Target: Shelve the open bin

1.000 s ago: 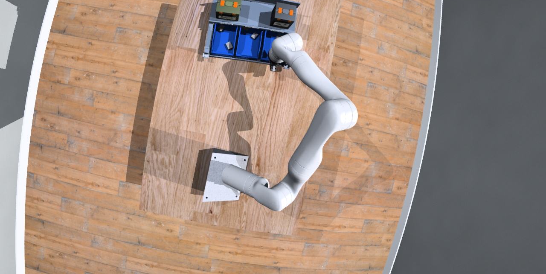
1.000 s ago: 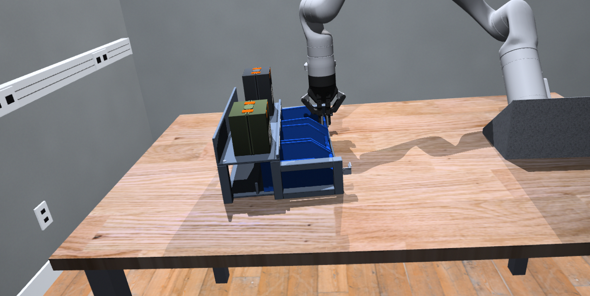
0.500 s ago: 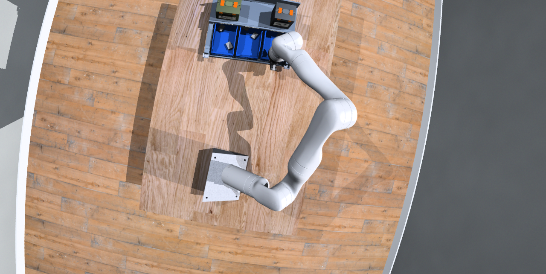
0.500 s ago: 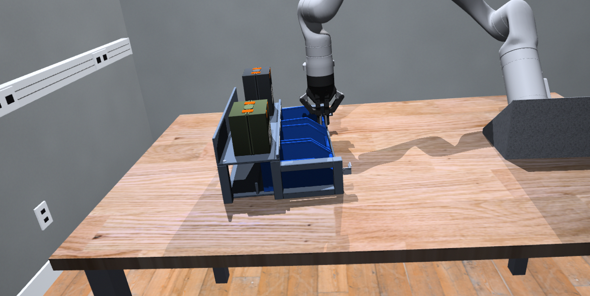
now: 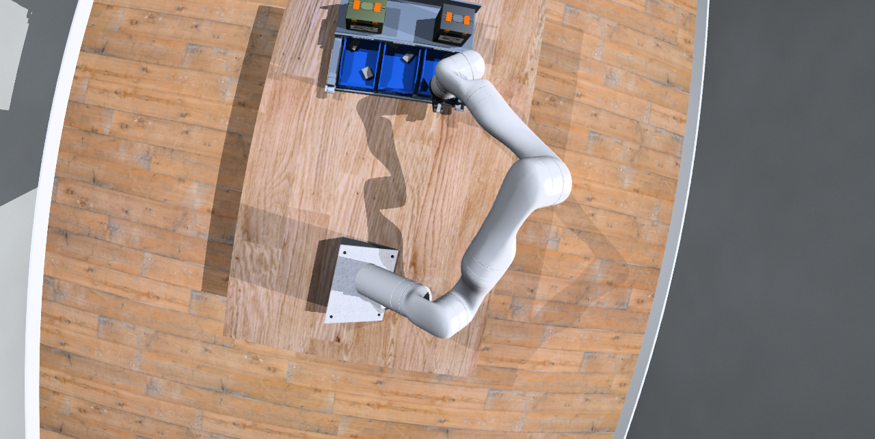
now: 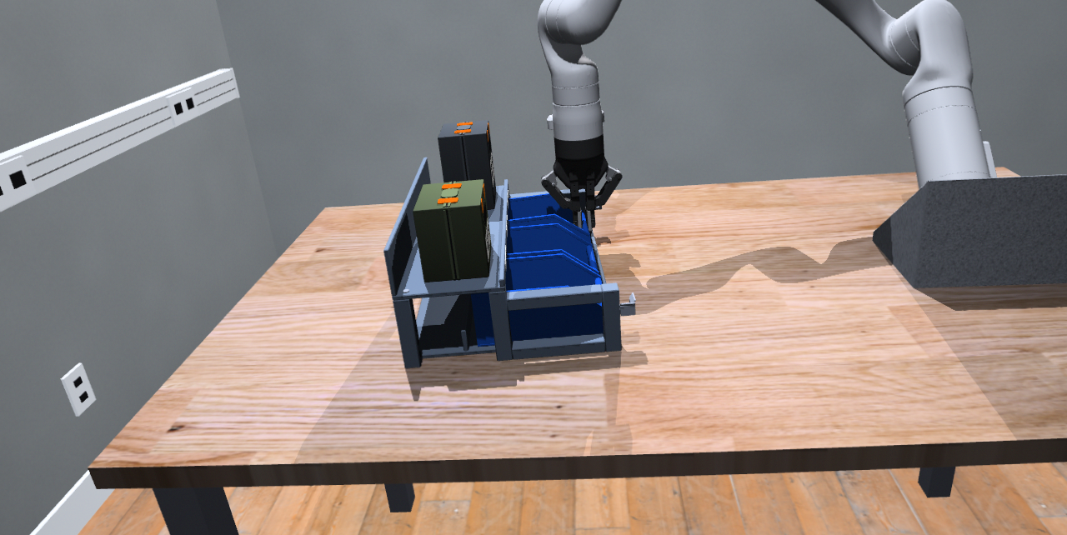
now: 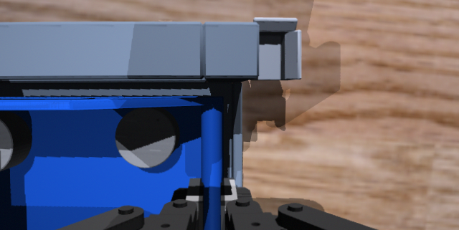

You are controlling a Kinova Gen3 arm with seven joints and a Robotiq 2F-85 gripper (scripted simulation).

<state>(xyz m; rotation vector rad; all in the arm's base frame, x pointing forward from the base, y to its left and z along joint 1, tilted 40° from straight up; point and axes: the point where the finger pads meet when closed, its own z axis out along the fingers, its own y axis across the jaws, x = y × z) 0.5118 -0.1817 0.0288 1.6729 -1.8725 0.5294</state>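
The round grey part lies 12 cm ahead of my hand, 3 cm to the right of it and 3 cm below it. Also, from my hand: green box 21 cm to the left, 19 cm ahead, 9 cm above; then dark box 17 cm ahead, 10 cm above, 2 cm to the right; then shelf 11 cm to the left, 11 cm ahead, 1 cm above.
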